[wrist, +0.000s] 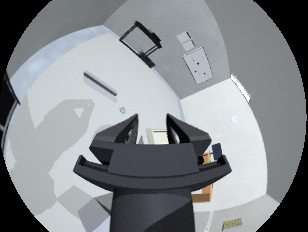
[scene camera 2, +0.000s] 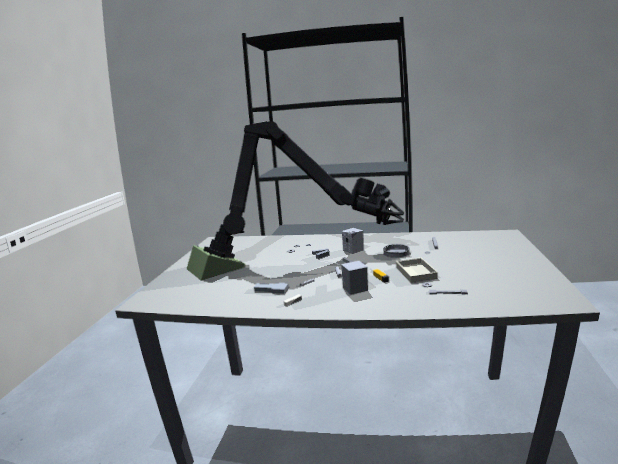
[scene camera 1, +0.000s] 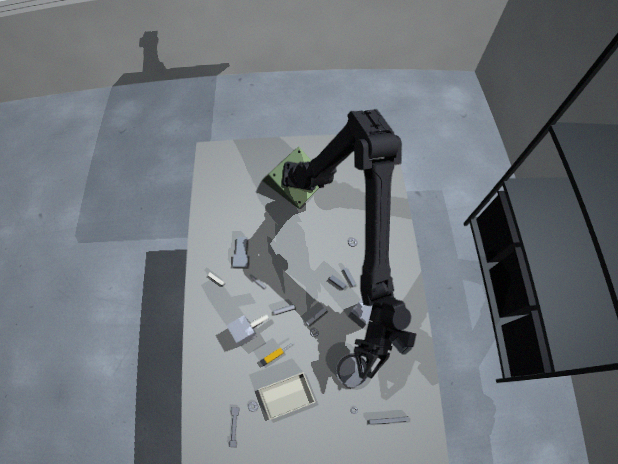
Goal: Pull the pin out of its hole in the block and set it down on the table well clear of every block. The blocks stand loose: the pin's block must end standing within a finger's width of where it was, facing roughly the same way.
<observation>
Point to a grey block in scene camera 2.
At 354, 274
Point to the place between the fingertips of the gripper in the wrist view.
152, 117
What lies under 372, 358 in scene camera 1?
The gripper.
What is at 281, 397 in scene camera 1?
A shallow cream tray.
</observation>
